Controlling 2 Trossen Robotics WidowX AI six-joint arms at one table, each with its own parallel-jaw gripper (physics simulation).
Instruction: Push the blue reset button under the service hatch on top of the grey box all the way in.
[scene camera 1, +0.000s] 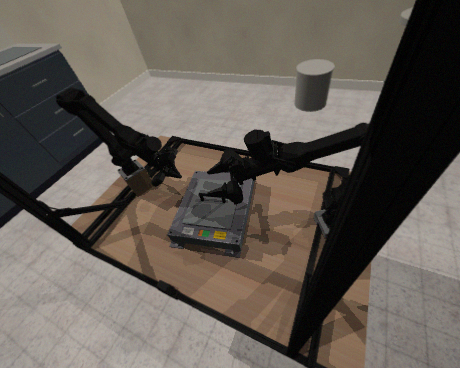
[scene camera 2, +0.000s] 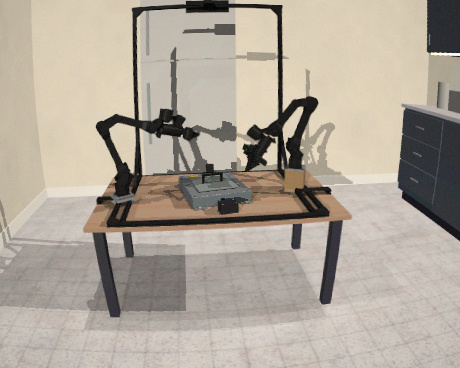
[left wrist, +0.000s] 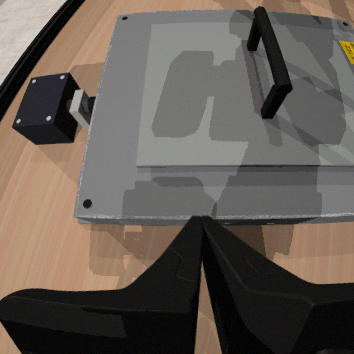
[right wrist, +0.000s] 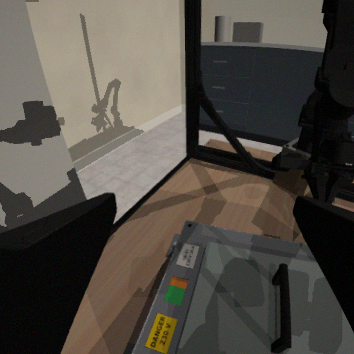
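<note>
The grey box (scene camera 1: 248, 212) (scene camera 2: 192, 200) (left wrist: 110, 192) (right wrist: 225, 235) stands mid-table. Its hatch (scene camera 1: 210, 218) (scene camera 2: 215, 187) (left wrist: 230, 156) (right wrist: 240, 249) lies flat on top, with the black handle (scene camera 2: 212, 175) (left wrist: 274, 52) (right wrist: 284, 305) upright. The blue button does not show in any view. My right gripper (scene camera 1: 209, 183) (scene camera 2: 196, 133) (right wrist: 206, 203) is wide open and empty, high above the box and pointing sideways toward the left arm's side. My left gripper (scene camera 1: 180, 176) (scene camera 2: 247, 170) (left wrist: 199, 223) is shut and empty, above the table beside the box's near edge in the left wrist view.
A black block (scene camera 2: 228, 205) (left wrist: 45, 107) with a pale connector sits against one side of the box. A brown block (scene camera 1: 139, 181) (scene camera 2: 294, 180) is at the left arm's base. Yellow (scene camera 1: 220, 235) (right wrist: 161, 332) and green-orange (scene camera 1: 205, 233) (right wrist: 176, 291) labels are beside the hatch. Black frame bars edge the table.
</note>
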